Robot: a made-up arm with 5 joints.
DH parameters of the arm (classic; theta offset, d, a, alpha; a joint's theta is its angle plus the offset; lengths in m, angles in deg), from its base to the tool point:
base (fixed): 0 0.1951 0 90
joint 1: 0 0.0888 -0.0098 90
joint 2: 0 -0.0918 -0.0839 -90
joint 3: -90 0.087 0.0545 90
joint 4: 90 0.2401 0.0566 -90
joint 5: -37.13 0 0.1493 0
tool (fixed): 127.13 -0.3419 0 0
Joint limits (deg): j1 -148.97..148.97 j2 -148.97..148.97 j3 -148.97..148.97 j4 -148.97..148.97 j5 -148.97..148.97
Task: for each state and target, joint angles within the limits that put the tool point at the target. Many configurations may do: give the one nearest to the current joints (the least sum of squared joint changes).
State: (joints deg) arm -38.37 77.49 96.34 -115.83 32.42
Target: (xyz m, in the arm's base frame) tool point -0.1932 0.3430 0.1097
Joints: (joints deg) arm -22.57 45.22 62.17 -148.97 -19.70
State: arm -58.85 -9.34 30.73 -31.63 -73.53
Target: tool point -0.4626 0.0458 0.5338
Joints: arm -55.33 11.16 -13.19 -25.74 -60.81
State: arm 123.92 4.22 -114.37 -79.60 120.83
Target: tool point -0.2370 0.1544 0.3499
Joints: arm 84.54 53.15 -134.52 -92.77 113.40
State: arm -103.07 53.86 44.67 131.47 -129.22
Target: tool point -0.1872 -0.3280 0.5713
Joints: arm -85.03 45.75 67.58 100.40 -146.28
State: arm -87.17 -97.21 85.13 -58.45 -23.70
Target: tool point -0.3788 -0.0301 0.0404
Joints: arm -41.60 -102.52 67.56 -63.93 -13.91
